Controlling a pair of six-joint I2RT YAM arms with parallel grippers.
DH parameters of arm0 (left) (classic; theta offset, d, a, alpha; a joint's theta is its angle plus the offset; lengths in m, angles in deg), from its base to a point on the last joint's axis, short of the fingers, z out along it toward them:
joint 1: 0 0.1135 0.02 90
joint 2: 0 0 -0.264 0
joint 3: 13.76 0 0.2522 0
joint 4: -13.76 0 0.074 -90
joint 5: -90 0 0 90
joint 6: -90 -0.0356 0 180
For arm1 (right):
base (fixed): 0 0 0 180
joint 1: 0 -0.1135 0.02 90
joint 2: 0 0 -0.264 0
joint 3: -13.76 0 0.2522 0
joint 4: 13.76 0 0.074 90
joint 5: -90 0 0 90
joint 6: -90 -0.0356 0 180
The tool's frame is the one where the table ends.
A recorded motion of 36 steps. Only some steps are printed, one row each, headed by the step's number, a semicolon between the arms.
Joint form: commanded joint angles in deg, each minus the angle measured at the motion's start. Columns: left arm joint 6, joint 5, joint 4, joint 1, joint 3, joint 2; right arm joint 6, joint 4, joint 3, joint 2, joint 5, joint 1.
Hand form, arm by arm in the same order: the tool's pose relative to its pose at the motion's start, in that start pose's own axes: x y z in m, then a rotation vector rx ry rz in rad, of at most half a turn. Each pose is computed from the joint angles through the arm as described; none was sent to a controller.
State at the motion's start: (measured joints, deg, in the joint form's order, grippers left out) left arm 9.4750 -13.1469 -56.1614 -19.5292 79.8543 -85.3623; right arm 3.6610 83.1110 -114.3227 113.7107 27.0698 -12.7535
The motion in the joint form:
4: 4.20 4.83 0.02 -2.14 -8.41 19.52; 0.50 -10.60 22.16 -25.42 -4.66 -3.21
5: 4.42 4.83 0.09 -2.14 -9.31 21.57; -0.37 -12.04 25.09 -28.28 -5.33 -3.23
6: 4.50 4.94 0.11 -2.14 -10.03 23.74; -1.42 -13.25 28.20 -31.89 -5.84 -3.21
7: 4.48 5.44 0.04 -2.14 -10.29 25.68; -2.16 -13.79 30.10 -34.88 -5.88 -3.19
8: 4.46 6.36 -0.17 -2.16 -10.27 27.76; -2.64 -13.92 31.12 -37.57 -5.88 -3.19
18: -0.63 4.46 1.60 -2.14 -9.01 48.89; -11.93 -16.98 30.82 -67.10 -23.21 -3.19
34: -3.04 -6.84 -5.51 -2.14 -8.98 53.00; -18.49 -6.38 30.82 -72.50 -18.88 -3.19
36: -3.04 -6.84 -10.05 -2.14 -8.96 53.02; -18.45 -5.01 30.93 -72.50 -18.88 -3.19
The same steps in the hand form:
4: 0.0566 -0.0120 -0.0674 -0.0247 -0.1940 -0.0064; 0.0854 0.0419 -0.0411 0.0802 -0.1919 -0.1593
5: 0.0631 -0.0120 -0.0734 -0.0197 -0.2144 -0.0064; 0.0959 0.0423 -0.0425 0.0909 -0.2144 -0.1531
6: 0.0697 -0.0121 -0.0804 -0.0158 -0.2395 -0.0034; 0.1097 0.0436 -0.0460 0.0983 -0.2428 -0.1457
7: 0.0750 -0.0124 -0.0883 -0.0181 -0.2686 0.0008; 0.1214 0.0460 -0.0509 0.0977 -0.2696 -0.1439
8: 0.0807 -0.0129 -0.0978 -0.0262 -0.3041 0.0049; 0.1319 0.0494 -0.0576 0.0967 -0.2988 -0.1483
18: 0.1513 -0.0202 -0.1909 0.0674 -0.7044 0.1722; 0.2654 0.0871 -0.1558 0.3059 -0.8975 -0.1031
34: 0.1813 -0.0222 -0.1956 0.2300 -0.6121 0.2676; 0.3086 0.0873 -0.1499 0.2011 -0.8073 0.0022
36: 0.1880 -0.0198 -0.1908 0.2194 -0.5371 0.2465; 0.3102 0.0862 -0.1478 0.2057 -0.7831 0.0101

